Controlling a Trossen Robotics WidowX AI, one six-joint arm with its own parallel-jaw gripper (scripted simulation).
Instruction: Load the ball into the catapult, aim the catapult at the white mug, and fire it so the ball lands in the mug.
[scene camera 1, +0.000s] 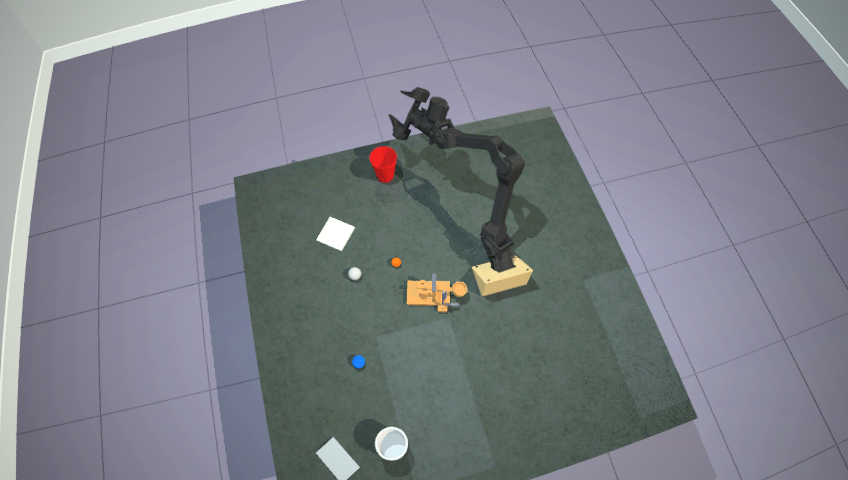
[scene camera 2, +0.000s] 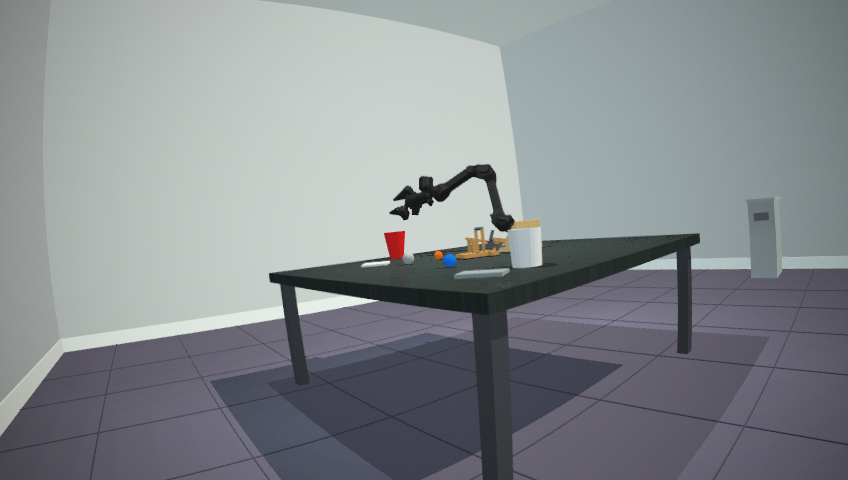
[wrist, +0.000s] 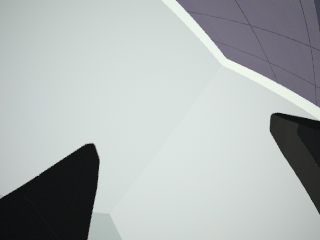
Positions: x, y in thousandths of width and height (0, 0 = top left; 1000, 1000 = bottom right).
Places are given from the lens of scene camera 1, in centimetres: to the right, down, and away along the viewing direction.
my gripper (scene camera 1: 466, 214): -10, -48, 175
red cup (scene camera 1: 452, 332): -15, -30, 186
white tile (scene camera 1: 396, 486): -31, -2, 178
